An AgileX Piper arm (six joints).
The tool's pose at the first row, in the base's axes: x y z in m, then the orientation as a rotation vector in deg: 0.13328 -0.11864 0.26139 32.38 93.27 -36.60
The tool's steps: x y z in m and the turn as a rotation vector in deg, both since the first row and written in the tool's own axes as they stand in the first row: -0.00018 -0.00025 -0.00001 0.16 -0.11 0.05; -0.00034 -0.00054 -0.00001 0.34 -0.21 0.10; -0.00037 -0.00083 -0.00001 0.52 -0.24 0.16; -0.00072 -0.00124 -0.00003 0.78 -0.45 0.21; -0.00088 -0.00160 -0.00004 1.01 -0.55 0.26; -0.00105 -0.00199 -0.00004 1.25 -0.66 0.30; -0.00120 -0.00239 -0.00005 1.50 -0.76 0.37; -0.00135 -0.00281 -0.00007 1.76 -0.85 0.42
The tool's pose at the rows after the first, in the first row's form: 0.13313 -0.11882 0.26159 32.49 93.11 -36.72; 0.13295 -0.11903 0.26178 32.62 92.95 -36.85; 0.13276 -0.11924 0.26183 32.79 92.86 -36.97; 0.13252 -0.11953 0.26222 32.93 92.58 -37.19; 0.13229 -0.11978 0.26241 33.10 92.41 -37.37; 0.13205 -0.12007 0.26262 33.26 92.24 -37.56; 0.13179 -0.12036 0.26280 33.46 92.06 -37.74; 0.13151 -0.12065 0.26299 33.65 91.89 -37.94
